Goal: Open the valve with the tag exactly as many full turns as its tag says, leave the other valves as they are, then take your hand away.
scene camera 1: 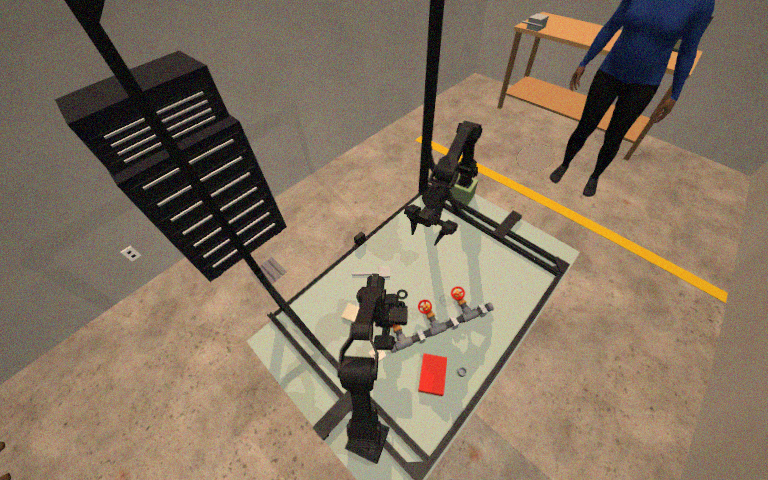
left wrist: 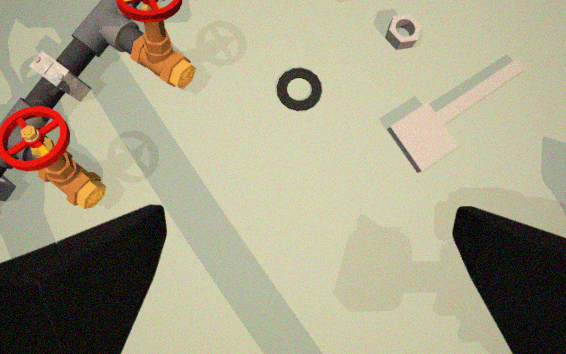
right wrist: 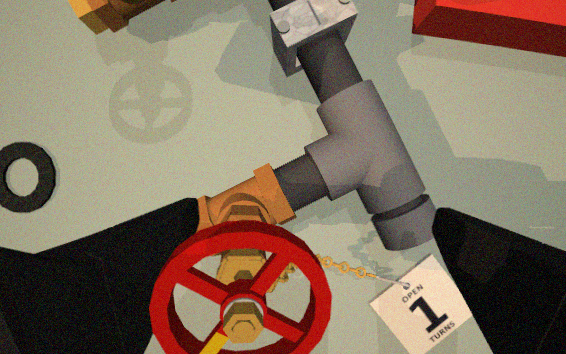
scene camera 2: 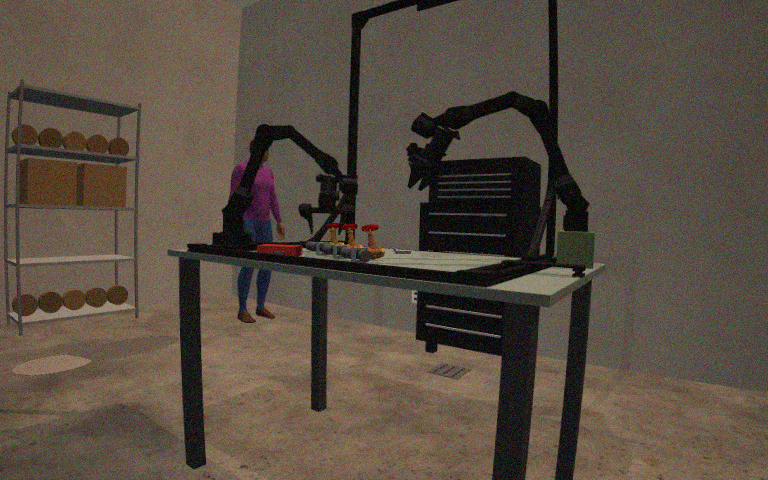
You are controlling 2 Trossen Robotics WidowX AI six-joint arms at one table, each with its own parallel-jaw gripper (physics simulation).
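The tagged valve's red handwheel has a yellow spoke pointing down-left in the right wrist view. Its tag, chained to it, reads "OPEN 1 TURNS". My right gripper is open and empty, above and around that valve; in scene camera 1 it hides the handwheel. Two other valves, the middle one and the right-hand one, stand on the same grey pipe, with no tags visible. My left gripper is open and empty, high above the table, away from the valves.
A red block lies beside the pipe. A black ring, a hex nut and a pale flat piece with a handle lie on the table on the other side of the pipe.
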